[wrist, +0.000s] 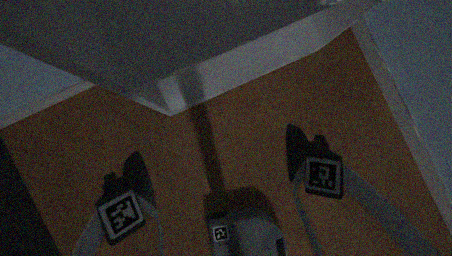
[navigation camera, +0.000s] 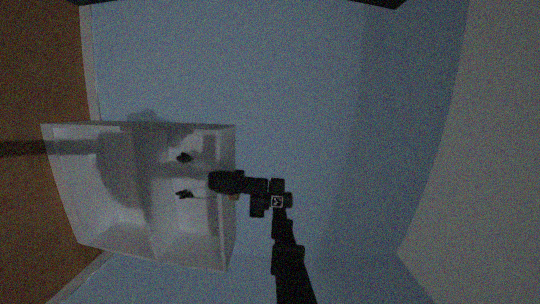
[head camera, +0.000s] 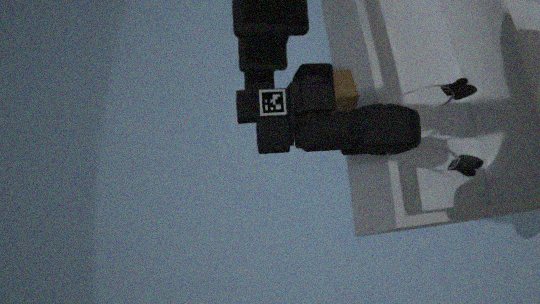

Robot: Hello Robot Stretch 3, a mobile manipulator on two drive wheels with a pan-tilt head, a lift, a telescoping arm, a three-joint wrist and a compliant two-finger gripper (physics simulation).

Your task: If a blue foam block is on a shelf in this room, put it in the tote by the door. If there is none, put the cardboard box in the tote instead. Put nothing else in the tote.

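Places are measured from the robot's base along level axes (x back, y right, z up), in centimetres.
Where they show: gripper, fingertip midpoint: (wrist: 217,156) (navigation camera: 177,175) (head camera: 476,126); robot's base, origin of the base link: (wrist: 223,246).
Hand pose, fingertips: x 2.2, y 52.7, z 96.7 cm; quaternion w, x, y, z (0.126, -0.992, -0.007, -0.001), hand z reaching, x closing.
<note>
Things, the pixels of their centre, and the offset from my fingertips. "*": a spot on its surface instead. Level surfaces: height alone.
- pale grey shelf unit, surface spot: (head camera: 372,200) * dz +9.3, dx -13.4, dy +25.6 cm
- small tan block, body centre: (head camera: 342,91) (navigation camera: 234,190) dz +11.8, dx +11.5, dy +35.4 cm
- brown floor, its level: dz -96.7 cm
My gripper (head camera: 462,127) (navigation camera: 184,175) (wrist: 217,156) is open, with its fingers wide apart and no thing between them. It shows in front of a pale grey shelf unit (head camera: 372,200) (navigation camera: 228,150) (wrist: 150,40). A small tan block (head camera: 346,90) (navigation camera: 233,197) shows at the unit's edge, mostly hidden behind my wrist; whether it is the cardboard box I cannot tell. No blue foam block and no tote show in these views. The pictures are dim and grainy, and shadows cover part of the unit's compartments.
A blue wall (head camera: 200,215) (navigation camera: 300,100) stands behind the unit, with a pale skirting board (navigation camera: 90,65) (wrist: 400,105) along the brown floor (navigation camera: 40,75) (wrist: 260,135). My base (wrist: 255,232) shows low in the wrist view. A dark area lies at that view's lower left.
</note>
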